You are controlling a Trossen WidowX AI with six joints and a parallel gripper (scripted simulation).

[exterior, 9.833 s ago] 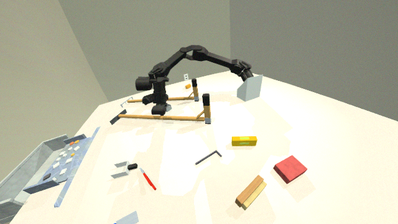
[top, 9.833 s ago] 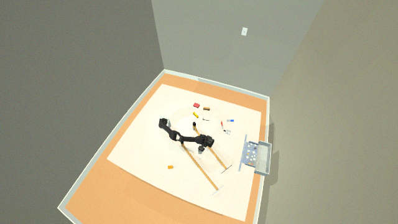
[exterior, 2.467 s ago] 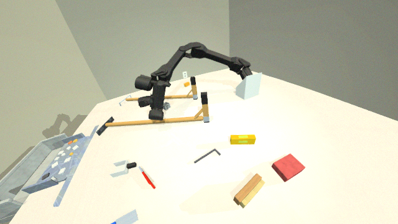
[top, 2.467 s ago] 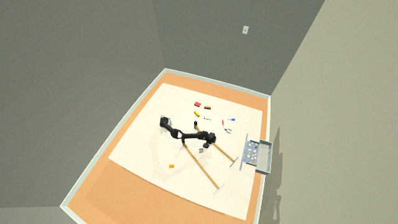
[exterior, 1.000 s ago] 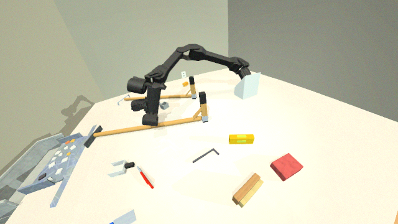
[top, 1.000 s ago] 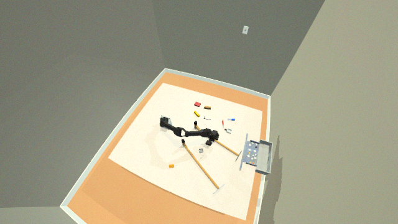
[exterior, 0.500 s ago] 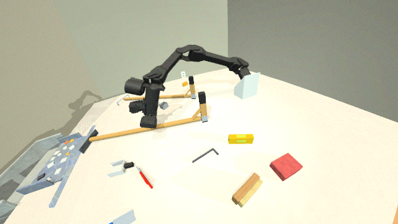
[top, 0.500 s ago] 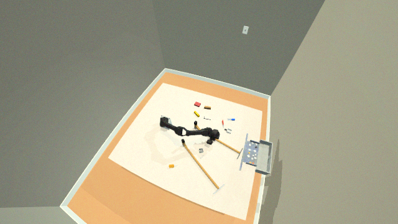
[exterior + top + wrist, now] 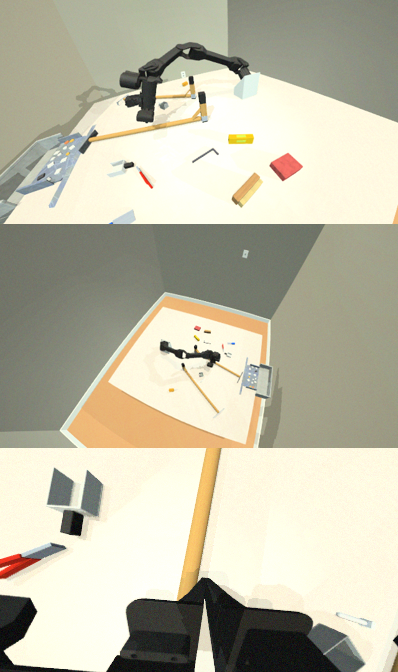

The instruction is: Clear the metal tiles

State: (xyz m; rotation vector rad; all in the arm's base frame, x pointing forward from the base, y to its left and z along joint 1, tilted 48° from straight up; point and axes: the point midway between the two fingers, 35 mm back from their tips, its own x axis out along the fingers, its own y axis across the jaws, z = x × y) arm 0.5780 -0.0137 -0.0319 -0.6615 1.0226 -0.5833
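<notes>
My gripper tip is 2 cm short of the long scraper, 1 cm to the right of it and 2 cm below it. Round my gripper tip: hex key (19 cm behind, 25 cm to the left, 4 cm below); then red-handled tool (4 cm ahead, 23 cm to the left, 3 cm below); then small grey box (10 cm behind, 16 cm to the right, 3 cm below).
</notes>
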